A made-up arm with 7 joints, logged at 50 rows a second.
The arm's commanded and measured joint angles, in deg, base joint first. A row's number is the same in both.
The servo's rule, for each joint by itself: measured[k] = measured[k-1] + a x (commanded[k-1-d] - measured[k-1]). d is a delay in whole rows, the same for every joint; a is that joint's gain. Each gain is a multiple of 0.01, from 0.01 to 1. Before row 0 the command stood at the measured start. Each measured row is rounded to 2 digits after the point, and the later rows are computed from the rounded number. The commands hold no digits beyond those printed.
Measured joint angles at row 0: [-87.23, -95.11, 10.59, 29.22, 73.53, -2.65, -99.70]
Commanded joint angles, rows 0 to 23: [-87.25, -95.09, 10.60, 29.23, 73.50, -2.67, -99.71]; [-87.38, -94.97, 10.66, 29.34, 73.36, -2.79, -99.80]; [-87.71, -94.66, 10.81, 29.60, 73.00, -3.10, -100.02]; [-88.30, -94.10, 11.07, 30.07, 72.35, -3.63, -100.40]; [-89.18, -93.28, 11.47, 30.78, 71.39, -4.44, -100.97]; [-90.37, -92.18, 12.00, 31.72, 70.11, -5.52, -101.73]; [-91.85, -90.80, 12.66, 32.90, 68.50, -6.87, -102.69]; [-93.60, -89.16, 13.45, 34.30, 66.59, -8.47, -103.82]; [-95.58, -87.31, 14.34, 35.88, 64.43, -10.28, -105.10]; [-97.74, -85.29, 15.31, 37.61, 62.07, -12.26, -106.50]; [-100.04, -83.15, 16.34, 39.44, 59.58, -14.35, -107.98]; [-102.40, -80.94, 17.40, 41.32, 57.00, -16.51, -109.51]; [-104.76, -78.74, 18.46, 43.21, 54.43, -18.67, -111.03]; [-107.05, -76.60, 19.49, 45.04, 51.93, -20.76, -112.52]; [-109.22, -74.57, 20.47, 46.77, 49.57, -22.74, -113.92]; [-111.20, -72.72, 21.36, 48.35, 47.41, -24.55, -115.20]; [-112.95, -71.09, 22.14, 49.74, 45.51, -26.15, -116.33]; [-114.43, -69.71, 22.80, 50.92, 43.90, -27.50, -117.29]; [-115.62, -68.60, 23.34, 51.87, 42.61, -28.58, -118.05]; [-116.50, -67.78, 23.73, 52.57, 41.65, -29.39, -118.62]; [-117.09, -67.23, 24.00, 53.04, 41.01, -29.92, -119.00]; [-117.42, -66.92, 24.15, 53.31, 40.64, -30.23, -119.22]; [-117.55, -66.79, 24.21, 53.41, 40.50, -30.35, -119.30]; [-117.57, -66.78, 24.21, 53.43, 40.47, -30.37, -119.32]
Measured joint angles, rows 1 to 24: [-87.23, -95.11, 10.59, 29.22, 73.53, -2.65, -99.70]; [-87.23, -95.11, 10.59, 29.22, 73.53, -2.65, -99.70]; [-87.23, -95.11, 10.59, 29.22, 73.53, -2.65, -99.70]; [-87.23, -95.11, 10.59, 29.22, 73.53, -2.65, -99.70]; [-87.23, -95.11, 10.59, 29.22, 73.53, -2.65, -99.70]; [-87.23, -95.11, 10.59, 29.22, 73.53, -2.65, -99.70]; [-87.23, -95.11, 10.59, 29.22, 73.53, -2.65, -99.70]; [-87.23, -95.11, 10.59, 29.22, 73.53, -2.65, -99.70]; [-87.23, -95.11, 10.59, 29.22, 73.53, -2.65, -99.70]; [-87.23, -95.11, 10.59, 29.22, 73.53, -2.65, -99.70]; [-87.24, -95.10, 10.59, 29.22, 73.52, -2.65, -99.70]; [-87.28, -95.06, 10.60, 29.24, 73.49, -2.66, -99.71]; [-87.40, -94.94, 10.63, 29.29, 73.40, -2.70, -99.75]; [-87.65, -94.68, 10.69, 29.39, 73.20, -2.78, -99.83]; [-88.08, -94.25, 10.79, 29.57, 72.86, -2.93, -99.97]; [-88.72, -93.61, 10.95, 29.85, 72.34, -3.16, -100.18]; [-89.60, -92.74, 11.17, 30.25, 71.61, -3.49, -100.48]; [-90.72, -91.63, 11.47, 30.78, 70.66, -3.94, -100.88]; [-92.08, -90.29, 11.84, 31.44, 69.48, -4.51, -101.39]; [-93.66, -88.74, 12.29, 32.24, 68.07, -5.21, -102.00]; [-95.45, -87.01, 12.82, 33.18, 66.46, -6.03, -102.72]; [-97.40, -85.13, 13.42, 34.24, 64.66, -6.97, -103.53]; [-99.46, -83.15, 14.08, 35.41, 62.72, -8.02, -104.43]; [-101.59, -81.12, 14.78, 36.66, 60.67, -9.17, -105.40]
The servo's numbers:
d 10
a 0.28 0.31 0.13 0.13 0.19 0.09 0.12

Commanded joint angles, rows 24 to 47: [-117.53, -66.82, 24.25, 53.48, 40.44, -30.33, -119.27]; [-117.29, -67.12, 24.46, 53.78, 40.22, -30.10, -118.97]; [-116.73, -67.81, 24.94, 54.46, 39.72, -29.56, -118.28]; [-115.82, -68.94, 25.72, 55.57, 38.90, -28.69, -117.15]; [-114.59, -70.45, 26.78, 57.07, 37.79, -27.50, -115.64]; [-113.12, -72.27, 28.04, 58.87, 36.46, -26.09, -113.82]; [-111.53, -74.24, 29.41, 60.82, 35.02, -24.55, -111.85]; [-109.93, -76.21, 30.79, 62.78, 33.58, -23.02, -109.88]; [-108.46, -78.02, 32.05, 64.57, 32.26, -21.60, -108.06]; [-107.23, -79.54, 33.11, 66.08, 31.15, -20.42, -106.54]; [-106.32, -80.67, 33.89, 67.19, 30.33, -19.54, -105.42]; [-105.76, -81.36, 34.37, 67.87, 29.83, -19.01, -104.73]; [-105.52, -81.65, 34.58, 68.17, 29.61, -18.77, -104.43]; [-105.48, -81.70, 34.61, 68.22, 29.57, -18.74, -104.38]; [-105.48, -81.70, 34.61, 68.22, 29.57, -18.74, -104.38]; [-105.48, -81.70, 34.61, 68.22, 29.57, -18.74, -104.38]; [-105.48, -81.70, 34.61, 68.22, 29.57, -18.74, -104.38]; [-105.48, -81.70, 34.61, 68.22, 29.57, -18.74, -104.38]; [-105.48, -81.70, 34.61, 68.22, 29.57, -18.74, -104.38]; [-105.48, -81.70, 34.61, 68.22, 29.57, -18.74, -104.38]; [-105.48, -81.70, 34.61, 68.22, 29.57, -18.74, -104.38]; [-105.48, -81.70, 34.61, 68.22, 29.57, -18.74, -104.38]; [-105.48, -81.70, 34.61, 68.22, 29.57, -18.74, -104.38]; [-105.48, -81.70, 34.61, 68.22, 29.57, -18.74, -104.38]
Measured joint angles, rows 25 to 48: [-103.73, -79.09, 15.52, 37.97, 58.56, -10.39, -106.42]; [-105.82, -77.12, 16.28, 39.32, 56.44, -11.66, -107.47]; [-107.82, -75.25, 17.04, 40.67, 54.36, -12.96, -108.53]; [-109.67, -73.53, 17.79, 42.00, 52.37, -14.27, -109.58]; [-111.34, -72.00, 18.51, 43.28, 50.52, -15.56, -110.60]; [-112.78, -70.69, 19.19, 44.49, 48.83, -16.80, -111.56]; [-113.99, -69.62, 19.82, 45.60, 47.34, -17.98, -112.45]; [-114.95, -68.78, 20.38, 46.60, 46.07, -19.08, -113.26]; [-115.68, -68.16, 20.88, 47.49, 45.01, -20.09, -113.98]; [-116.21, -67.73, 21.31, 48.26, 44.15, -21.02, -114.62]; [-116.58, -67.45, 21.69, 48.94, 43.45, -21.86, -115.18]; [-116.78, -67.35, 22.05, 49.57, 42.84, -22.60, -115.63]; [-116.77, -67.49, 22.43, 50.21, 42.25, -23.23, -115.95]; [-116.50, -67.94, 22.86, 50.91, 41.61, -23.72, -116.09]; [-115.97, -68.72, 23.37, 51.71, 40.88, -24.06, -116.04]; [-115.17, -69.82, 23.98, 52.64, 40.04, -24.24, -115.77]; [-114.15, -71.19, 24.69, 53.70, 39.09, -24.27, -115.30]; [-112.97, -72.75, 25.48, 54.88, 38.04, -24.16, -114.65]; [-111.71, -74.38, 26.33, 56.14, 36.94, -23.93, -113.86]; [-110.46, -75.98, 27.21, 57.43, 35.84, -23.61, -112.98]; [-109.30, -77.43, 28.08, 58.70, 34.79, -23.24, -112.07]; [-108.31, -78.65, 28.90, 59.89, 33.85, -22.86, -111.19]; [-107.53, -79.58, 29.64, 60.97, 33.04, -22.49, -110.38]; [-106.96, -80.24, 30.29, 61.91, 32.38, -22.15, -109.66]
